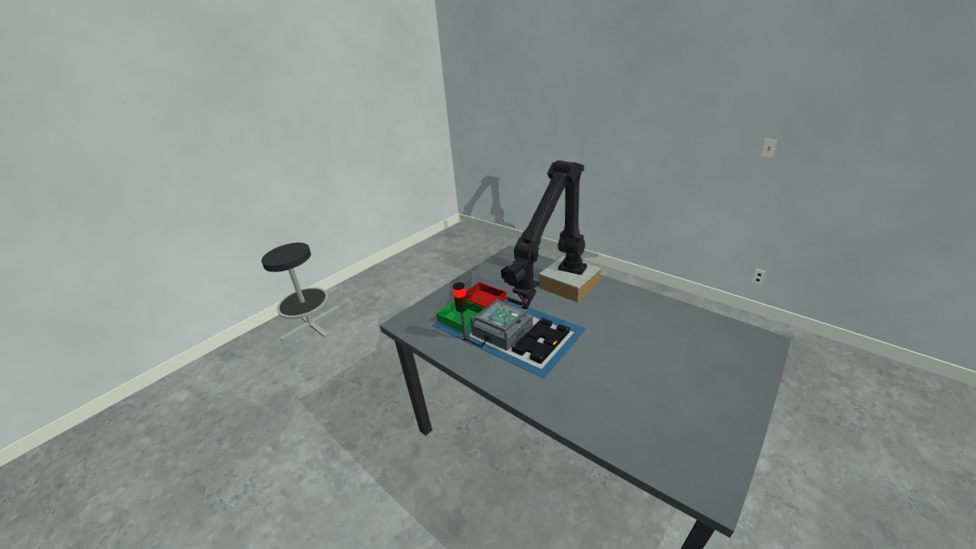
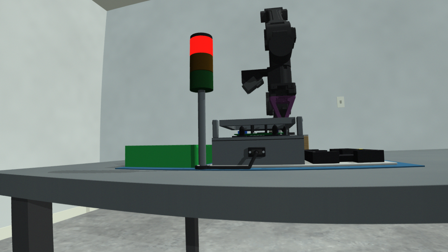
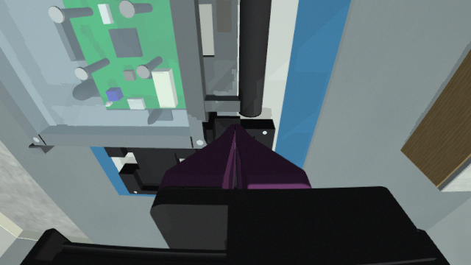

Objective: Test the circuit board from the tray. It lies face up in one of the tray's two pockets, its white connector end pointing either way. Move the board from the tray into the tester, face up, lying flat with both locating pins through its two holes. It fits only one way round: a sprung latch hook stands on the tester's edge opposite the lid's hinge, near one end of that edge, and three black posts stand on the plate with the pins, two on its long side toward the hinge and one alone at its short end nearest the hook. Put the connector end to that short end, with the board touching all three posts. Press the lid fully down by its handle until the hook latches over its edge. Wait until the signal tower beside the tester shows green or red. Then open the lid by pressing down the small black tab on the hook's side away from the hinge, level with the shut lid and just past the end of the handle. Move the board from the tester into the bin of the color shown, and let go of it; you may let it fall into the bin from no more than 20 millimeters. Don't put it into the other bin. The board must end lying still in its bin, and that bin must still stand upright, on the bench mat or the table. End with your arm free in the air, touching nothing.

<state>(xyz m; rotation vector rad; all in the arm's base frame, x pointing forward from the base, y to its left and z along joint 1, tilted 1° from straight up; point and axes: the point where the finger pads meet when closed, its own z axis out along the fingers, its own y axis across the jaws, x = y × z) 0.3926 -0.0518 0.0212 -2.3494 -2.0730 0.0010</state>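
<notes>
Now: the black latch hook 1 cm below my hand and 1 cm ahead of it. From my hand the other things lie so: green circuit board 7 cm to the right, 7 cm ahead, 3 cm below; then black tester plate 7 cm ahead, 6 cm to the right, 4 cm below; then clear lid 7 cm to the right, 7 cm ahead, 1 cm below.
</notes>
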